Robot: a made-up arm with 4 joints. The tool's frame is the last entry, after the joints. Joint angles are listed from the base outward. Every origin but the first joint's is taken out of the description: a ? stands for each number. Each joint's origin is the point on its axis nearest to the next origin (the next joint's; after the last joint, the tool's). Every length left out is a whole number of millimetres.
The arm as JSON. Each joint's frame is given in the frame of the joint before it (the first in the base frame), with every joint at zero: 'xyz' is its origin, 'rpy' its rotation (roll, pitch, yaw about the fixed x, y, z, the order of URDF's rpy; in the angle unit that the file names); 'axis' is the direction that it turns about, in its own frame. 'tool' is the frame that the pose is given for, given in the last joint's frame.
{
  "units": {
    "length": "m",
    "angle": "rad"
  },
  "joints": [
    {
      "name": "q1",
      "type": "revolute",
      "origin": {
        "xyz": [
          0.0,
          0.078,
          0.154
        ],
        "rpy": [
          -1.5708,
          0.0,
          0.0
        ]
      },
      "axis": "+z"
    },
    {
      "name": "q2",
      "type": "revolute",
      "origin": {
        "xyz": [
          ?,
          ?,
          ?
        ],
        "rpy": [
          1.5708,
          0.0,
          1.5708
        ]
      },
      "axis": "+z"
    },
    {
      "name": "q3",
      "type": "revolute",
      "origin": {
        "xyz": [
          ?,
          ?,
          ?
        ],
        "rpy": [
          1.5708,
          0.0,
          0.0
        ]
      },
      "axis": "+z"
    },
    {
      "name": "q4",
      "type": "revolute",
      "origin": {
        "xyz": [
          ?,
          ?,
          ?
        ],
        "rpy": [
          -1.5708,
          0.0,
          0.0
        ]
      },
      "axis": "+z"
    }
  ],
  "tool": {
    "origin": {
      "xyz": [
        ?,
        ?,
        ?
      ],
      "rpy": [
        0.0,
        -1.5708,
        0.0
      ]
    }
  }
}
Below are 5 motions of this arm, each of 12 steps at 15 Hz.
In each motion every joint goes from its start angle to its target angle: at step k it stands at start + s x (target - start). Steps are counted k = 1, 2, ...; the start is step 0. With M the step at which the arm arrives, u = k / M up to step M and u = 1 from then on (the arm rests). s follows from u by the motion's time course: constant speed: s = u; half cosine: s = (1 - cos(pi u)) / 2; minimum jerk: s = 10 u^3 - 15 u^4 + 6 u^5.
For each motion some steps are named. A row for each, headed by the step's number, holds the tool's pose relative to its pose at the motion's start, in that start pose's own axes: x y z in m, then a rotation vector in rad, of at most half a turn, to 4 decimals.
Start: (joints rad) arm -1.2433 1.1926 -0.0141 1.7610
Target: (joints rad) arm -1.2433 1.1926 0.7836 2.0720
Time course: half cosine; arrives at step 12
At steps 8, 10, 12:
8: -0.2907 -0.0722 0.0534 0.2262 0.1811 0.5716
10: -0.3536 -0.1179 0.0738 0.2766 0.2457 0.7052
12: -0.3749 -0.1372 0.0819 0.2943 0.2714 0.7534

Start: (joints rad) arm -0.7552 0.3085 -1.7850 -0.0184
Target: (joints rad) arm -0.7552 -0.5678 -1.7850 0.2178
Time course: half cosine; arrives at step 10
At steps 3, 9, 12:
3: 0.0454 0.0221 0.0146 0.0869 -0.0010 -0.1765
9: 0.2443 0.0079 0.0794 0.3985 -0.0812 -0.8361
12: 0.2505 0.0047 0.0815 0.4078 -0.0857 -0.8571

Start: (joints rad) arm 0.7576 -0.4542 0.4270 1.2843
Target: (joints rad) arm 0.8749 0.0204 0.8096 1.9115
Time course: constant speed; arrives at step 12
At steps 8, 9, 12:
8: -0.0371 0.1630 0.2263 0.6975 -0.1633 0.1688
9: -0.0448 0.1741 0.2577 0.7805 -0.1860 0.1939
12: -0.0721 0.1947 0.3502 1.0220 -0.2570 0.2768

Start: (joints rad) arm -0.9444 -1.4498 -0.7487 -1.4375
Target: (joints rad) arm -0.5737 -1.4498 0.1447 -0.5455
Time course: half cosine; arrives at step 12
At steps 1, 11, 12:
1: -0.0033 0.0050 0.0002 0.0110 -0.0066 -0.0137
11: -0.0620 0.2611 0.0238 0.7028 -0.7608 -0.5126
12: -0.0625 0.2644 0.0247 0.7154 -0.7794 -0.5150

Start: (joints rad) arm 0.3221 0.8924 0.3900 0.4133
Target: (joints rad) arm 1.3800 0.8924 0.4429 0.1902
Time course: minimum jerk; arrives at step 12
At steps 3, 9, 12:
3: 0.0338 0.0265 -0.0031 -0.0557 0.0274 -0.0972
9: 0.3208 0.1076 -0.0687 -0.4833 0.3173 -0.8166
12: 0.3569 0.1023 -0.0810 -0.5374 0.3661 -0.9071

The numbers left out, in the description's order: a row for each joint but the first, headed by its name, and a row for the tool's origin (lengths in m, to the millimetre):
q2: -0.256 0.1 0.0
q3: -0.013 0.157 0.0
q4: -0.346 -0.076 0.0
tool: 0.278 0.087 0.0

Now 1 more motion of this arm.
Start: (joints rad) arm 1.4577 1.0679 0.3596 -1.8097
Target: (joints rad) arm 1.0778 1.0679 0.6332 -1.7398
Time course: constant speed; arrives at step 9
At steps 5, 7, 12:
5: -0.0350 0.0990 -0.0631 0.1167 -0.1089 -0.2839
7: -0.0395 0.1439 -0.0877 0.1704 -0.1528 -0.3952
12: -0.0382 0.1909 -0.1111 0.2279 -0.1970 -0.5050

